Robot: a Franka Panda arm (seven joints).
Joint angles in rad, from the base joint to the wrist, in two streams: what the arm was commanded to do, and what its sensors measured. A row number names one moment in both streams.
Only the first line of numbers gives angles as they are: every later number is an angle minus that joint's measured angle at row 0.
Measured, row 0: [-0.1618, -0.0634, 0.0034, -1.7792, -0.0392, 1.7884, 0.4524]
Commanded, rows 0 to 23: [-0.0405, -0.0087, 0.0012, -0.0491, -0.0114, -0.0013, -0.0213]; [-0.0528, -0.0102, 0.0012, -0.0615, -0.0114, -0.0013, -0.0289]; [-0.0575, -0.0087, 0.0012, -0.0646, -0.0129, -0.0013, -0.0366]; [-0.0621, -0.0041, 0.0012, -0.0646, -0.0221, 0.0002, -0.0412]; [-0.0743, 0.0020, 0.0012, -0.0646, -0.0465, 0.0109, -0.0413]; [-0.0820, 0.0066, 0.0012, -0.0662, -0.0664, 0.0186, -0.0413]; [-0.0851, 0.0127, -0.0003, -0.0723, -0.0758, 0.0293, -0.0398]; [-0.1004, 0.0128, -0.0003, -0.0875, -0.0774, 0.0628, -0.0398]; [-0.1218, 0.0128, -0.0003, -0.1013, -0.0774, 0.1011, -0.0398]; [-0.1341, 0.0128, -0.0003, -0.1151, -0.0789, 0.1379, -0.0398]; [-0.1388, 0.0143, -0.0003, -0.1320, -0.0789, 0.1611, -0.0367]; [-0.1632, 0.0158, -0.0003, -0.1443, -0.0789, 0.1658, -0.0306]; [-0.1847, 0.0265, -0.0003, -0.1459, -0.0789, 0.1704, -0.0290]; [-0.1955, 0.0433, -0.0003, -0.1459, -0.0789, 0.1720, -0.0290]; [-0.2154, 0.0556, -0.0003, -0.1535, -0.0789, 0.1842, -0.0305]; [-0.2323, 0.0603, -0.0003, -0.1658, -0.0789, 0.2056, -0.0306]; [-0.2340, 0.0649, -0.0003, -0.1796, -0.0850, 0.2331, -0.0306]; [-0.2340, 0.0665, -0.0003, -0.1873, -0.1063, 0.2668, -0.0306]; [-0.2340, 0.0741, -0.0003, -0.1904, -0.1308, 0.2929, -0.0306]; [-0.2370, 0.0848, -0.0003, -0.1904, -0.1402, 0.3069, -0.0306]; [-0.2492, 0.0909, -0.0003, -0.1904, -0.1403, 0.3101, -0.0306]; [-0.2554, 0.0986, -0.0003, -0.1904, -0.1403, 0.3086, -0.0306]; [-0.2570, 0.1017, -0.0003, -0.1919, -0.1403, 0.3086, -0.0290]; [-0.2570, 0.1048, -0.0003, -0.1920, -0.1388, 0.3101, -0.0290]
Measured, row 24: [-0.2400, 0.0986, -0.0094, -0.1843, -0.1213, 0.2855, -0.0277]
